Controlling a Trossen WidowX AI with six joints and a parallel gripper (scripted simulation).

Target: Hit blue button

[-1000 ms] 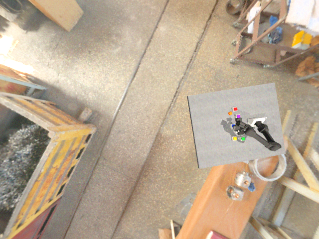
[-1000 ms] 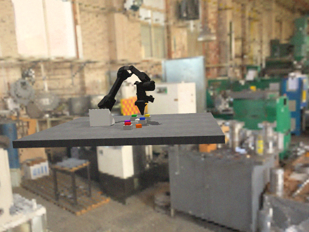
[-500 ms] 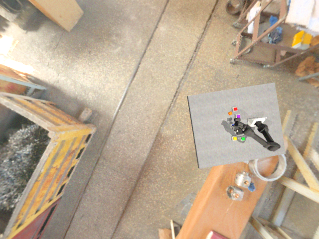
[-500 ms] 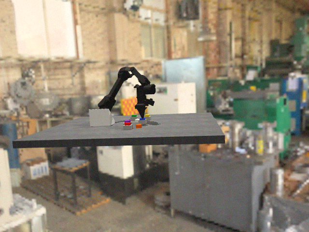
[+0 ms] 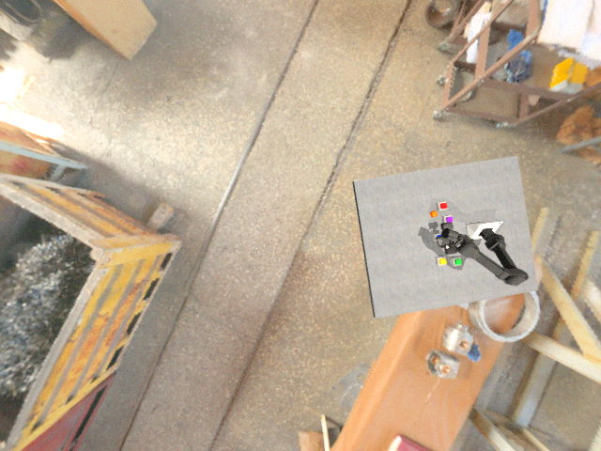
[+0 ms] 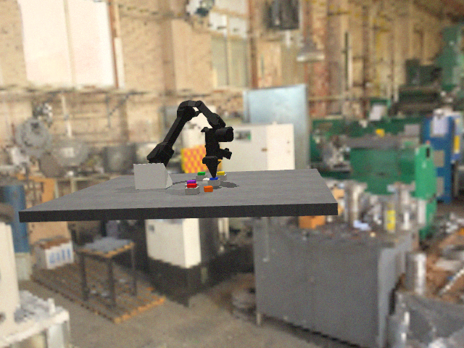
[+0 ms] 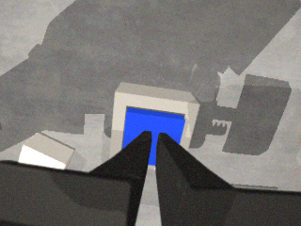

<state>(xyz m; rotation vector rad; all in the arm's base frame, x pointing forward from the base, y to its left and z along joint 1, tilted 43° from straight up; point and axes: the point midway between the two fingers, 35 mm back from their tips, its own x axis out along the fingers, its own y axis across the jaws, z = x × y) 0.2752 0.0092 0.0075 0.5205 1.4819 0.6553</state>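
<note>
My gripper tip is now 10 mm above the blue button. Also, from my gripper tip: white block (70 mm to the left, 50 mm behind, 20 mm below); purple button (110 mm to the right, 70 mm behind); orange block (150 mm to the right, 20 mm below, 10 mm ahead).
</note>
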